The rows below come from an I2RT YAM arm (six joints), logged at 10 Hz.
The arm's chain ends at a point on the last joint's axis. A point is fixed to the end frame.
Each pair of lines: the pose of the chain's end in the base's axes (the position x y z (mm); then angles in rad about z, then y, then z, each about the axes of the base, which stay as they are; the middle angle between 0 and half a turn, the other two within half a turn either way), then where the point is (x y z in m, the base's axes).
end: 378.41 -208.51 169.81 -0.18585 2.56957 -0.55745
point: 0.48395 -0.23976 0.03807
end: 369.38 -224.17 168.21 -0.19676 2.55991 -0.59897
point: 0.47447 -0.26018 0.03733
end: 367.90 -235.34 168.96 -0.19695 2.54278 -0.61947
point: 0.47404 -0.27479 0.03993
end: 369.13 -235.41 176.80 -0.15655 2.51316 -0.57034
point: 0.48066 -0.27276 0.05175
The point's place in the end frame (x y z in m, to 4 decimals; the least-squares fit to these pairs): -0.0230 0.0255 0.1682
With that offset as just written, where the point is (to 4 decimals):
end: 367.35 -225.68 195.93 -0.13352 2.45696 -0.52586
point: 0.4866 -0.2621 0.0779
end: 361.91 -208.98 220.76 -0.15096 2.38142 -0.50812
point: 0.4891 -0.2470 0.1119
